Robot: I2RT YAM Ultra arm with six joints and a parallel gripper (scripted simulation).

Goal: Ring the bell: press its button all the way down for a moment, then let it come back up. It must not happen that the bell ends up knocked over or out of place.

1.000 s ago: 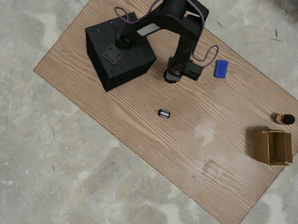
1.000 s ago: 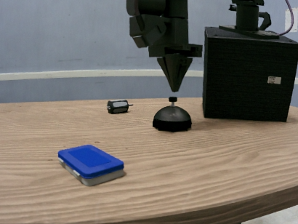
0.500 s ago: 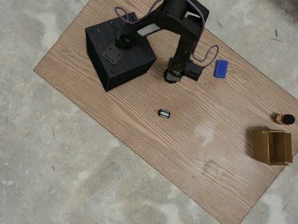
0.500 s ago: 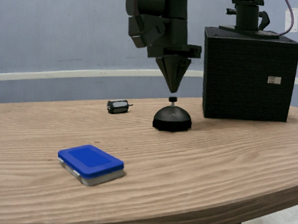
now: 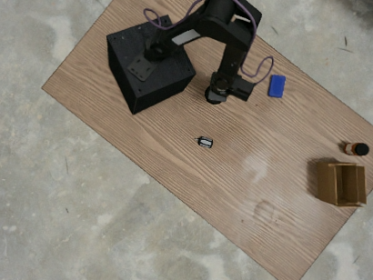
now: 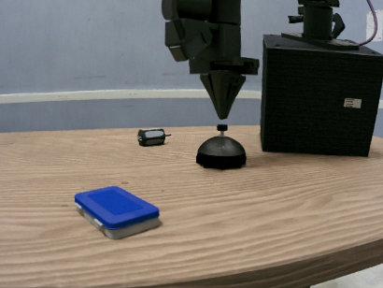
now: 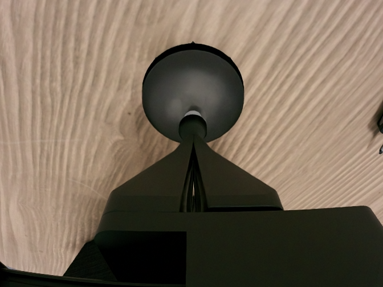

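Now: hand 3 cm above the button. Round my hand: bell (4 cm below); blue case (18 cm to the left, 18 cm ahead, 7 cm below); small bottle (58 cm ahead, 16 cm to the left, 4 cm below).
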